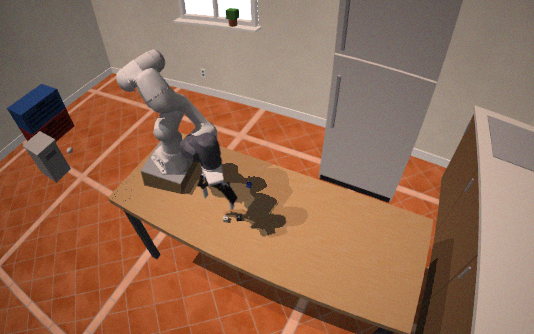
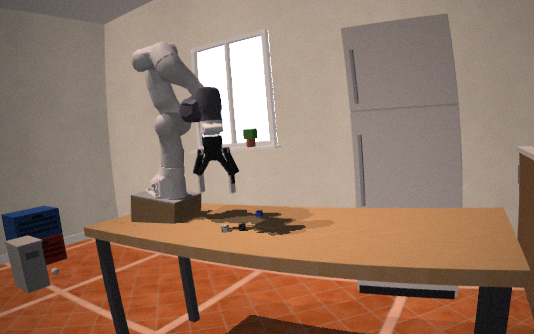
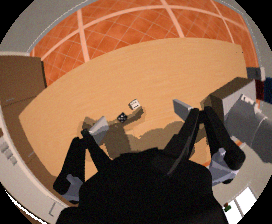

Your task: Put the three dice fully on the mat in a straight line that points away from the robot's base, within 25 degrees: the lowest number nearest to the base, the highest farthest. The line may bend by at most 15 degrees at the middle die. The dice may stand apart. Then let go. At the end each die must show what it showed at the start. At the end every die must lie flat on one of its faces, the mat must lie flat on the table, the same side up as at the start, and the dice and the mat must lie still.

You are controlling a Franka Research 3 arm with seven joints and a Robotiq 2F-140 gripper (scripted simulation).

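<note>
The blue die is 4 cm behind my hand, 25 cm to the left of it and 15 cm below it. Round my hand: wood-coloured mat: 9 cm ahead, 18 cm to the left, 16 cm below.
</note>
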